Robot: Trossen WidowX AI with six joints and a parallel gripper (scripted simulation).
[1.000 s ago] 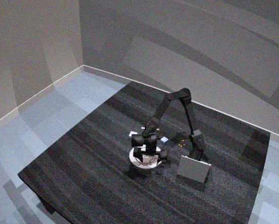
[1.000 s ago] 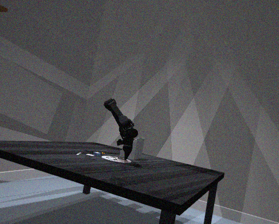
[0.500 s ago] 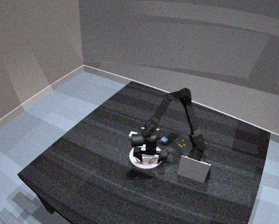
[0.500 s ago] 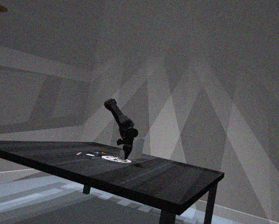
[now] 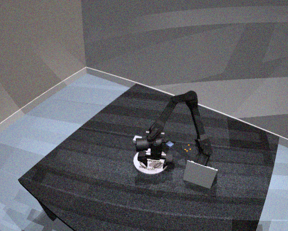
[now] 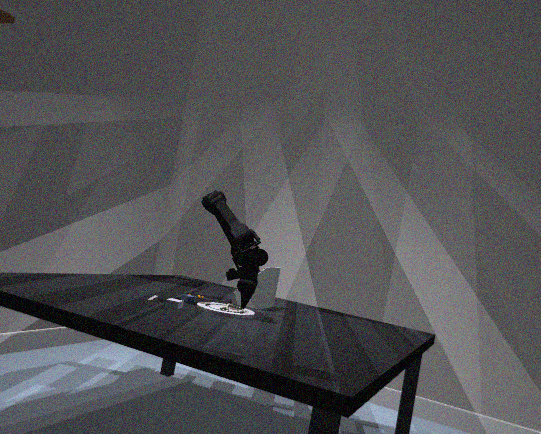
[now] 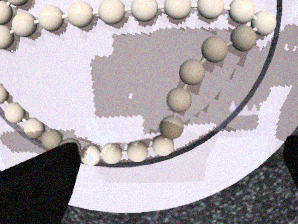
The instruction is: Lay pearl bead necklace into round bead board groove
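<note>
Right now the round white bead board is 5 cm ahead of my gripper tip, 4 cm to the right of it and 1 cm below it. Round my gripper tip: small white block: 22 cm ahead, 14 cm to the right, 1 cm below; then small blue cube: 21 cm to the right, 3 cm ahead, 1 cm below; then thin white stick: 26 cm to the right, 17 cm ahead, 2 cm below.
</note>
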